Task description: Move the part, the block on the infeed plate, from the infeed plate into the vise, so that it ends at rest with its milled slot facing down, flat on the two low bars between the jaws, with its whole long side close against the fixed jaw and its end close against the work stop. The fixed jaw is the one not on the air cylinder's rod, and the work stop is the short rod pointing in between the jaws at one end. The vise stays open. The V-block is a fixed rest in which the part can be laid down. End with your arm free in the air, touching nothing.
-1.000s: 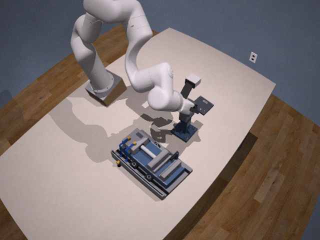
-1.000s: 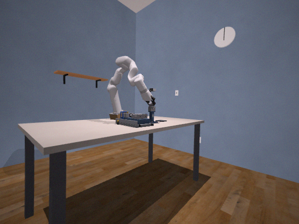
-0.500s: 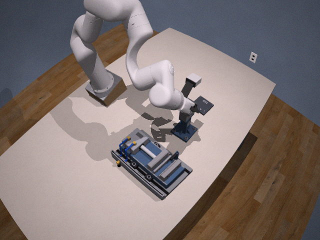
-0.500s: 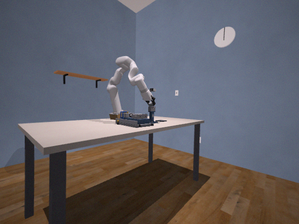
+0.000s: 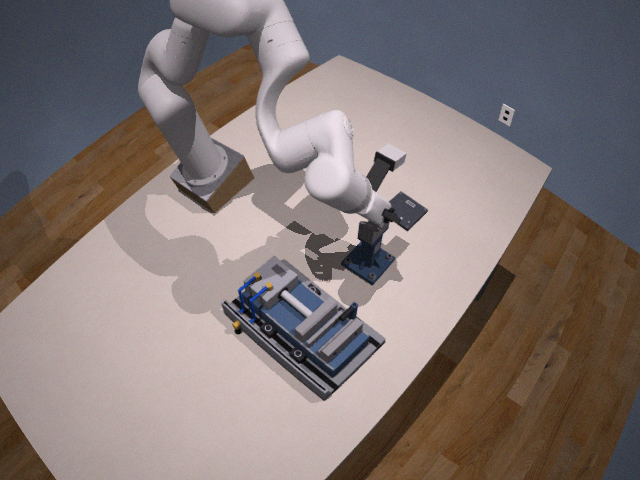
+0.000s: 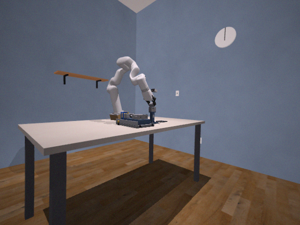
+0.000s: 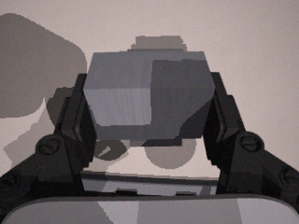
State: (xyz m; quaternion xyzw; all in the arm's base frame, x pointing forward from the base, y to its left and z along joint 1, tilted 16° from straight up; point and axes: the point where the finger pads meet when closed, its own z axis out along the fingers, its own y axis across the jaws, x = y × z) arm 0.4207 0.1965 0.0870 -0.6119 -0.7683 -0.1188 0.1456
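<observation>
The part is 10 mm to the left of my hand and 10 mm below it. The rest, counted from my hand: white cylinder rod 220 mm to the right, 120 mm below, 30 mm ahead; blue post 140 mm to the right, 140 mm below, 110 mm ahead; work stop 160 mm to the right, 110 mm ahead, 100 mm below.
</observation>
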